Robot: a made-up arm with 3 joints. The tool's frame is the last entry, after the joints.
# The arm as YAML. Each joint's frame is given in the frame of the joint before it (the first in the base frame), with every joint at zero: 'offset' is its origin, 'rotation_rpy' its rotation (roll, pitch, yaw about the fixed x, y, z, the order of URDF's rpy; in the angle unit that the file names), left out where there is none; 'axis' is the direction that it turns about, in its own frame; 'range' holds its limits. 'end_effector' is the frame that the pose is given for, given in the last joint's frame.
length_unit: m
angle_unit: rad
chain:
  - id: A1
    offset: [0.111, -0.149, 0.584]
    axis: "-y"
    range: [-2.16, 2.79]
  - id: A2
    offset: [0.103, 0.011, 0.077]
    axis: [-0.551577, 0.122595, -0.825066]
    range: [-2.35, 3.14]
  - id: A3
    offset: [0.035, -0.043, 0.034]
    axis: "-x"
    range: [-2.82, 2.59]
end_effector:
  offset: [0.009, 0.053, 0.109]
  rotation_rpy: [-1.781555, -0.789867, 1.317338]
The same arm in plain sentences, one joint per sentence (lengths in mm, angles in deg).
The arm has three revolute joints in a row. What follows holds with every joint at zero, and every direction is one of the base frame's. Joint 1 is mounted 111 mm along +x and 149 mm along -y and 584 mm along +z from the base frame's origin and rotates about -y, from -123.76 to 159.86 deg. Joint 2 is mounted 103 mm along +x and 11 mm along +y and 77 mm along +z from joint 1 and rotates about the direction (-0.551577, 0.122595, -0.825066), from -134.65 to 179.91 deg. Joint 3 is mounted 35 mm along +x and 43 mm along -y and 34 mm along +z from joint 2 and rotates about -x, from -161.57 to 148.4 deg. The tool frame, which is the frame that the pose is given for, is mounted 9 mm along +x and 53 mm along +y and 109 mm along +z from joint 3; its axes are the base frame's turned by roll -102.08, pitch -45.26 and yaw 75.48 deg (as in URDF: about the fixed x, then y, then z).
